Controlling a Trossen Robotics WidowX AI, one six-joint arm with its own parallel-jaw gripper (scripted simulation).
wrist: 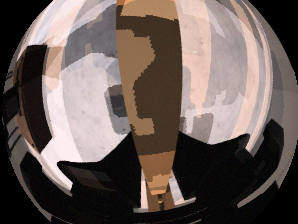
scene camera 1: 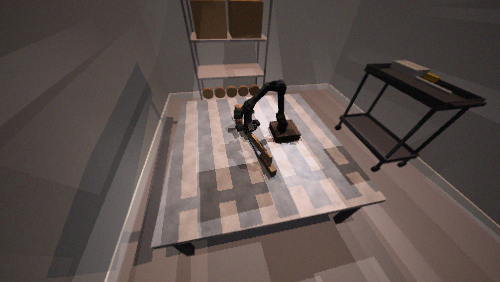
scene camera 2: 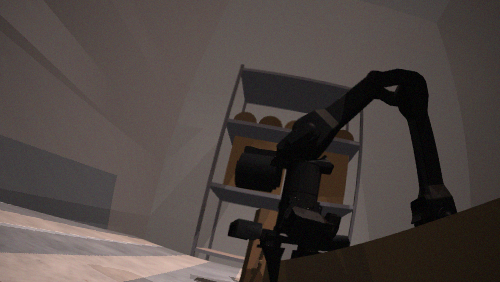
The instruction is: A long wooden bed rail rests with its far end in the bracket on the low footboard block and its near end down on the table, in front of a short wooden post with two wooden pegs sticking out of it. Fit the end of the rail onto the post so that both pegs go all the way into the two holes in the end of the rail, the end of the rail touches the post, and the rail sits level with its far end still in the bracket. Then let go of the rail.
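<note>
Visible here are my gripper (wrist: 149, 127) and a wooden rail (scene camera 2: 458, 240).
</note>
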